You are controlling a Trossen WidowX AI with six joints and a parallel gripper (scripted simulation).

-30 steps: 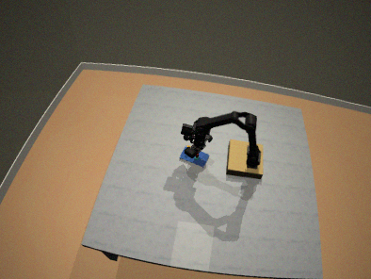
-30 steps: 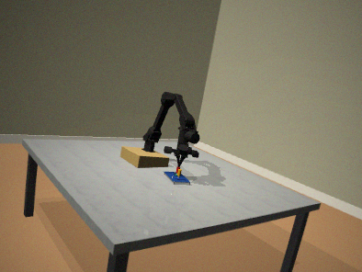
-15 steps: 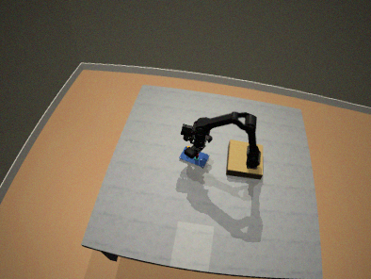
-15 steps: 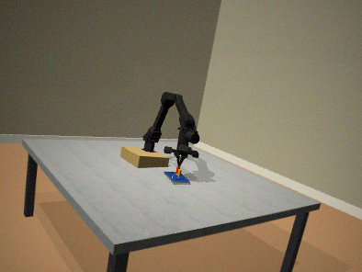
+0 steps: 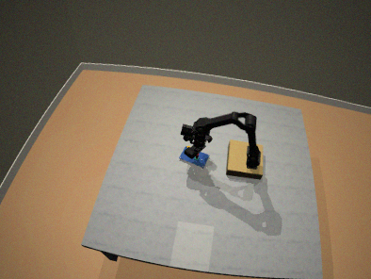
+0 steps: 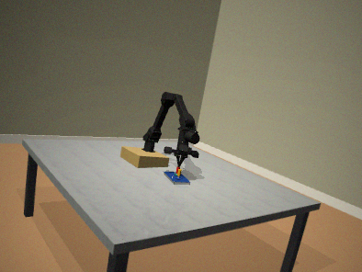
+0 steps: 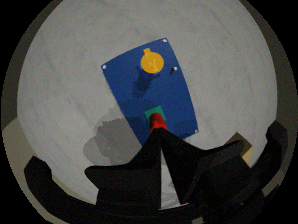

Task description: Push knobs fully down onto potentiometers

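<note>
My gripper tip is now 1 cm above the red knob. The rest, counted from my gripper tip: yellow knob (6 cm ahead, 4 cm to the right, 1 cm below).
</note>
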